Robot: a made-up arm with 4 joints. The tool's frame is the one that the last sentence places.
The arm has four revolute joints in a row. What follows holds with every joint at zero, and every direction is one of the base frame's. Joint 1 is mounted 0.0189 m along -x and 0.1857 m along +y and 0.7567 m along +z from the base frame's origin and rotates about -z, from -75.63 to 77.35 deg. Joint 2 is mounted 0.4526 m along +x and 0.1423 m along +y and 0.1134 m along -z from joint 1 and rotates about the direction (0.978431, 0.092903, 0.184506), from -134.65 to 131.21 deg. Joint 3 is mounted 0.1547 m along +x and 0.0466 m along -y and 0.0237 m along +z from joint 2 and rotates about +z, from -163.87 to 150.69 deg. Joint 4 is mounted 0.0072 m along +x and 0.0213 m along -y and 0.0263 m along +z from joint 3 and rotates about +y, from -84.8 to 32.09 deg. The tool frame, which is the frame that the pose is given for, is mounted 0.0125 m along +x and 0.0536 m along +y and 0.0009 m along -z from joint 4; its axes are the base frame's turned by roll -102.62, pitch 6 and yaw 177.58 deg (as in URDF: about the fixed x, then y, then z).
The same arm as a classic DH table. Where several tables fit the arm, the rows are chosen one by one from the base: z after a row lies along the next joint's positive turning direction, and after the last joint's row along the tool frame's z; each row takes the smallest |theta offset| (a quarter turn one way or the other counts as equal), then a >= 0, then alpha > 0; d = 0 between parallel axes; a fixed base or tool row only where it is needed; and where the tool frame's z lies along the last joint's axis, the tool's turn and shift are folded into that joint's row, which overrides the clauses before.
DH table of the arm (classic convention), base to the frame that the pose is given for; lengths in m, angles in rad. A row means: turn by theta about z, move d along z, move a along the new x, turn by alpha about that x. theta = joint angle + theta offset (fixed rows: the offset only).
base (fixed): d 0  theta_offset -1.4694  a -0.1867  alpha 3.1416
joint 1: d -0.5562  theta_offset 0.0068  a -0.0989  alpha 1.7564
joint 2: d 0.6243  theta_offset 0  a 0.061  alpha 1.3852
joint 3: d 0.0219  theta_offset 1.4761  a 0.0072  alpha -1.5708
joint 4: d 0.0316  theta_offset 0.0844  a 0.0125  alpha -2.9218
tool (fixed): d -0.0007  theta_offset -2.9478  a 0  alpha 0
Joint limits (rad, base to tool): -1.32..1.35 -2.3501..2.29 -2.8601..2.63 -1.48..0.5601

